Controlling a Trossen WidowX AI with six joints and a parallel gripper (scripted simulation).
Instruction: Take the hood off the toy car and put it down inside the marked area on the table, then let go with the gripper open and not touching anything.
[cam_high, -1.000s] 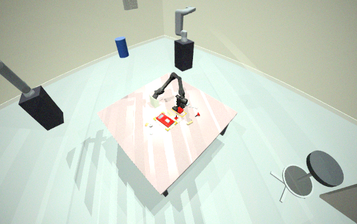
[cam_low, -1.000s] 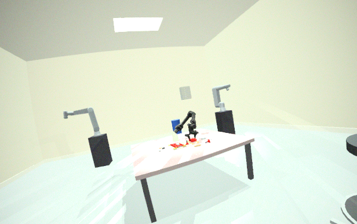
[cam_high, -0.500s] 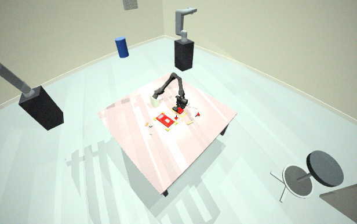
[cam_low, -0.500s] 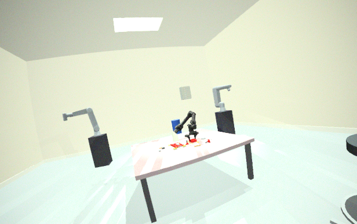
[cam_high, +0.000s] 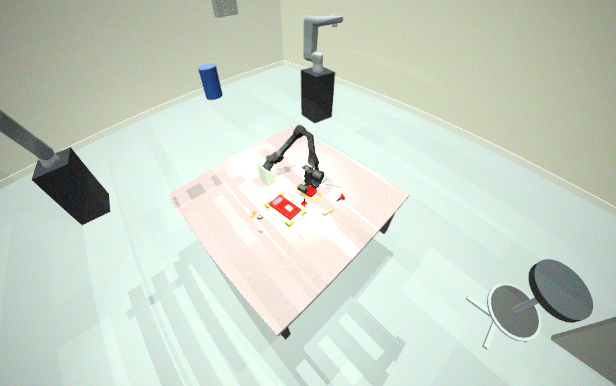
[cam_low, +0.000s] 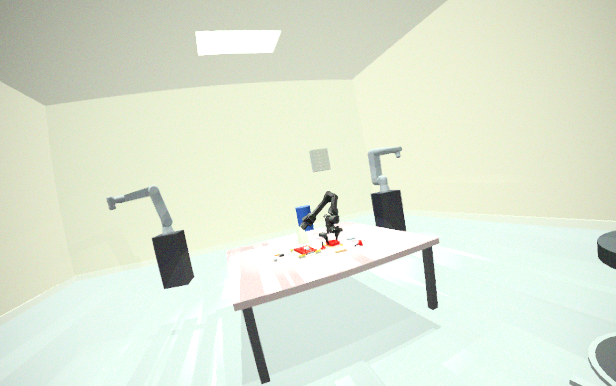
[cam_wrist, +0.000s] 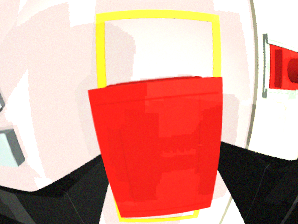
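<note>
Right now the red hood is 10 mm above my gripper tip. Also, from my gripper tip: tan block 220 mm ahead, 10 mm to the right.
</note>
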